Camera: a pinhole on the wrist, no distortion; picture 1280 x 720 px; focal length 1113.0 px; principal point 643.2 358.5 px. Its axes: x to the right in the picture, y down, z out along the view. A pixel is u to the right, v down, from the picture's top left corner.
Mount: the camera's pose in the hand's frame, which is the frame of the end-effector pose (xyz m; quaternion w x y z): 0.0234 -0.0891 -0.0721 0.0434 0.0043 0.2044 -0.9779
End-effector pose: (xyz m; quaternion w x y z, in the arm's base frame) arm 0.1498 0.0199 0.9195 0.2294 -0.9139 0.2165 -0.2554
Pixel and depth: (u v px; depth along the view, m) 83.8 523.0 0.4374
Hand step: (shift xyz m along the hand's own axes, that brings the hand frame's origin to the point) 0.2521 -0.3049 0.3087
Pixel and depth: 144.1 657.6 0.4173
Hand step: 0.2234 -0.3429 0.2704
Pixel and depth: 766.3 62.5 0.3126
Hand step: -0.0153 -0.1412 0.2467
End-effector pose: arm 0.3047 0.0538 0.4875 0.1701 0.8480 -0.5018 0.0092
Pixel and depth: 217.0 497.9 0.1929
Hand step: 0.1009 -0.1822 0.0970
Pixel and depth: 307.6 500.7 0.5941
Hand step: 0.2140 -0.3812 0.4467
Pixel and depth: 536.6 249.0 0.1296
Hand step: 0.0359 -0.1283 0.0521
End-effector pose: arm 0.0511 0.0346 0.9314 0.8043 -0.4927 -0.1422 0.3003
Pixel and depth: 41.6 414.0 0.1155
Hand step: 0.0872 -0.1354 0.0331
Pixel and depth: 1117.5 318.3 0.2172
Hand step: -0.0675 -0.1765 0.1277
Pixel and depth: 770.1 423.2 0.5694
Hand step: -0.0331 -0.3526 0.4348
